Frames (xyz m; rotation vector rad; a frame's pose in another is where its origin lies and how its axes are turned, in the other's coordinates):
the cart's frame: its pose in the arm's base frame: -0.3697 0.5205 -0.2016 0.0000 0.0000 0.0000
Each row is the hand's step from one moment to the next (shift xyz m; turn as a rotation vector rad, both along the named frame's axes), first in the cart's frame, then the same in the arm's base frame.
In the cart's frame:
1: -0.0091 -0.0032 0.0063 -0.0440 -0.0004 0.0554
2: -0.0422 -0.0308 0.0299 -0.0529 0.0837 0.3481
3: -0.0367 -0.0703 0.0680 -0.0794 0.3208 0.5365
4: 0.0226 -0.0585 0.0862 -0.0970 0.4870 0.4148
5: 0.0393 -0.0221 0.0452 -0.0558 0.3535 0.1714
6: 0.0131 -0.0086 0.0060 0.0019 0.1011 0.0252
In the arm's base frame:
1: -0.0091 -0.0032 0.0063 -0.0440 -0.0004 0.0554
2: -0.0422 -0.0308 0.0299 -0.0529 0.0837 0.3481
3: -0.0367 -0.0703 0.0680 -0.0794 0.3208 0.5365
4: 0.0226 -0.0585 0.0862 -0.0970 0.4870 0.4148
5: 0.0393 -0.0221 0.0452 -0.0558 0.3535 0.1714
6: 0.0131 -0.0086 0.0060 0.0019 0.1011 0.0252

